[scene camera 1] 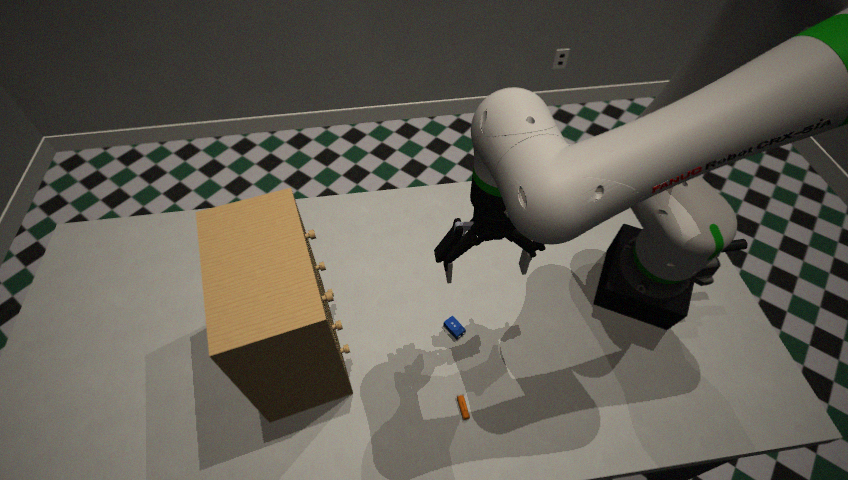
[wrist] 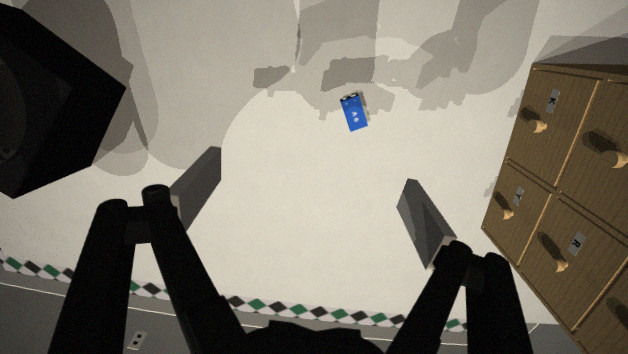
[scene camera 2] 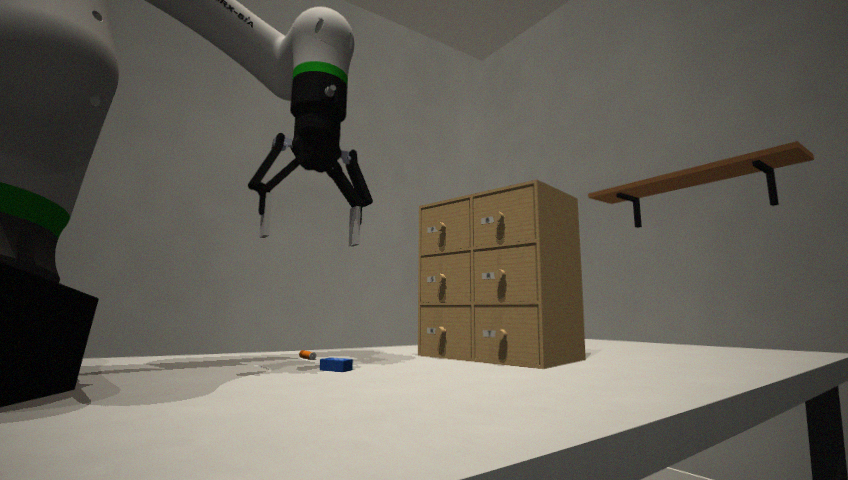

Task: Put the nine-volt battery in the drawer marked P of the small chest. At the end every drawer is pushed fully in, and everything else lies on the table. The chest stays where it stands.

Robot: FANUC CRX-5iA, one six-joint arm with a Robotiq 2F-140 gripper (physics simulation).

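Seen in the pictures: gripper, fingertip midpoint: (scene camera 1: 485,273) (wrist: 313,179) (scene camera 2: 311,241); arm's base, origin of the base link: (scene camera 1: 653,267).
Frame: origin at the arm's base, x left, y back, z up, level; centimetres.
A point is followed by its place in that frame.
Note:
The nine-volt battery (scene camera 1: 454,326) @[x 4.3, y -43.9, z -10.8 cm] (scene camera 2: 336,364) @[x 2.6, y -43.2, z -11.5 cm] (wrist: 354,112) @[x 4.4, y -43.7, z -10.8 cm] is blue and lies flat on the table (scene camera 1: 89,309) @[x -9.3, y -129.2, z -12.6 cm], between the robot base and the chest. The small wooden chest (scene camera 1: 255,273) @[x 7.1, y -78.7, z 20.5 cm] (scene camera 2: 562,279) @[x -9.8, y -82.6, z 2.9 cm] (wrist: 565,130) stands with its knobbed front facing the battery's side. Its drawers look pushed in. The top left drawer (scene camera 2: 456,215) @[x 6.1, y -69.6, z 16.6 cm] in the scene camera 2 view has a small label that looks like P. Labels K, Y and R show in the wrist view. My gripper (scene camera 1: 486,276) @[x 2.8, y -38.4, z 7.9 cm] (scene camera 2: 309,240) @[x 2.8, y -38.4, z 7.9 cm] (wrist: 313,179) @[x 2.8, y -38.4, z 7.9 cm] is open and empty, pointing down high above the table, off to one side of the battery.
An orange cylinder (scene camera 1: 462,406) @[x 22.1, y -44.6, z -11.2 cm] (scene camera 2: 307,355) @[x 20.3, y -43.9, z -11.8 cm] lies on the table beyond the battery in the scene camera 2 view. The black robot base (scene camera 1: 645,285) @[x 4.6, y -3.9, z 0.6 cm] (scene camera 2: 35,339) @[x -4.8, y -7.1, z -6.4 cm] (wrist: 55,110) @[x 0.3, y -9.6, z -1.1 cm] stands opposite the chest front. A wall shelf (scene camera 2: 702,173) hangs behind the chest.

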